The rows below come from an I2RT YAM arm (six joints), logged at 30 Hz.
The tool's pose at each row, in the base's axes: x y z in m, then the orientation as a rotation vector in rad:
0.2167 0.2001 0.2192 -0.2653 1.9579 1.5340
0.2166 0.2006 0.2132 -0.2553 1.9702 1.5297
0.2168 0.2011 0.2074 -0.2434 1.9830 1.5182
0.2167 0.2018 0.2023 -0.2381 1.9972 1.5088
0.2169 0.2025 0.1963 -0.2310 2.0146 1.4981
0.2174 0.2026 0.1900 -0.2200 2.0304 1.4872
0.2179 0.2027 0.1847 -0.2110 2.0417 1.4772
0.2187 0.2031 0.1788 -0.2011 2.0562 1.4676
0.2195 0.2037 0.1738 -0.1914 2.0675 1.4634
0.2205 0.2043 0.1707 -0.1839 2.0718 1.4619
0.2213 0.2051 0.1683 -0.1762 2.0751 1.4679
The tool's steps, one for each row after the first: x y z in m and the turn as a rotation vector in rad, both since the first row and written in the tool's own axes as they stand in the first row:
0.0037 -0.0046 0.0012 0.0097 0.0024 0.0083
0.0070 -0.0092 0.0024 0.0245 0.0022 0.0142
0.0103 -0.0130 0.0037 0.0369 0.0070 0.0183
0.0138 -0.0177 0.0051 0.0516 0.0129 0.0243
0.0171 -0.0230 0.0062 0.0668 0.0158 0.0315
0.0198 -0.0275 0.0071 0.0793 0.0168 0.0362
0.0227 -0.0325 0.0085 0.0928 0.0198 0.0430
0.0251 -0.0368 0.0100 0.1018 0.0221 0.0511
0.0263 -0.0396 0.0113 0.1061 0.0212 0.0562
0.0273 -0.0417 0.0126 0.1054 0.0216 0.0648

